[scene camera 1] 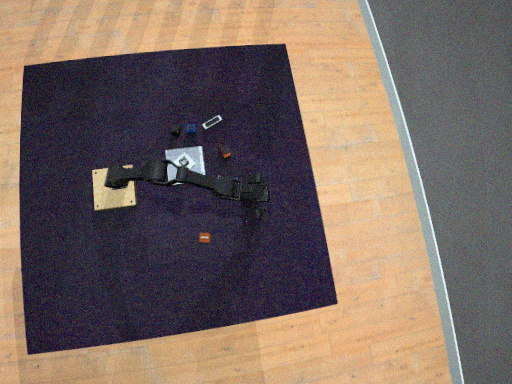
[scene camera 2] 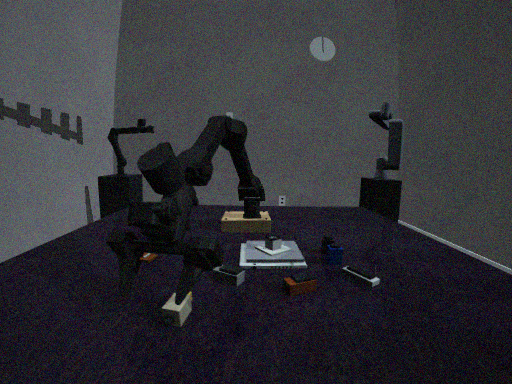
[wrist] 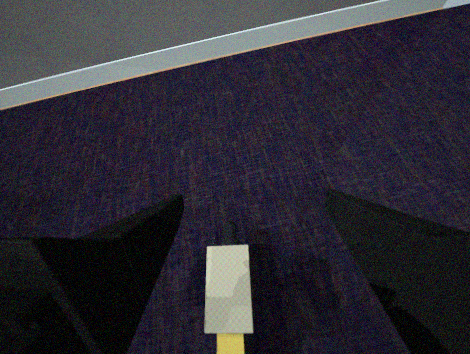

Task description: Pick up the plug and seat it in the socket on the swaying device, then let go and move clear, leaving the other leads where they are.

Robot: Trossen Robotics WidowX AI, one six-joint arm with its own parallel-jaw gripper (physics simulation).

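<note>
The cream plug with a yellow tip lies on the dark mat. My gripper is open and low over the mat, with its fingers apart on either side of the plug. In the wrist view the plug sits between the fingers, slightly nearer the left one, with mat showing on both sides. In scene camera 1 the arm hides the plug. The device is a pale flat slab, partly under the arm in scene camera 1. Its small grey socket block stands on a white square plate.
Near the device lie a grey connector, an orange one, a white one, a blue one and a black piece. A flat orange piece lies on the other side.
</note>
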